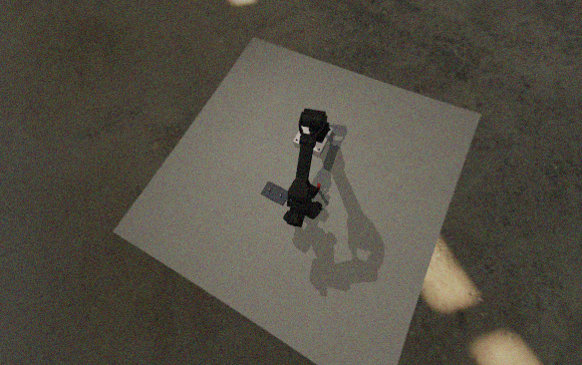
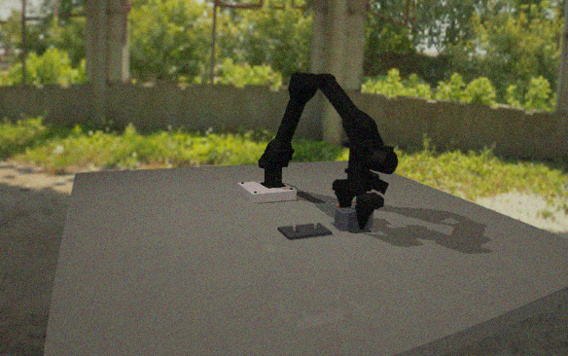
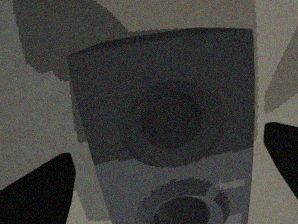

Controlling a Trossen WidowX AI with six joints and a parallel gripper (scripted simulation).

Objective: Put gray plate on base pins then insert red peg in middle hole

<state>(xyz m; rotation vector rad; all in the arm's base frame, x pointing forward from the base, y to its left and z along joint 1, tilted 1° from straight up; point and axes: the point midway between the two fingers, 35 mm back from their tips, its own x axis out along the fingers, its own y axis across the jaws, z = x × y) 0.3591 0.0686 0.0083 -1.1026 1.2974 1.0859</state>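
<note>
My gripper tip is 3 cm below the gray plate. Also, from my gripper tip: red peg: 11 cm behind, 3 cm to the left, 3 cm above.
</note>
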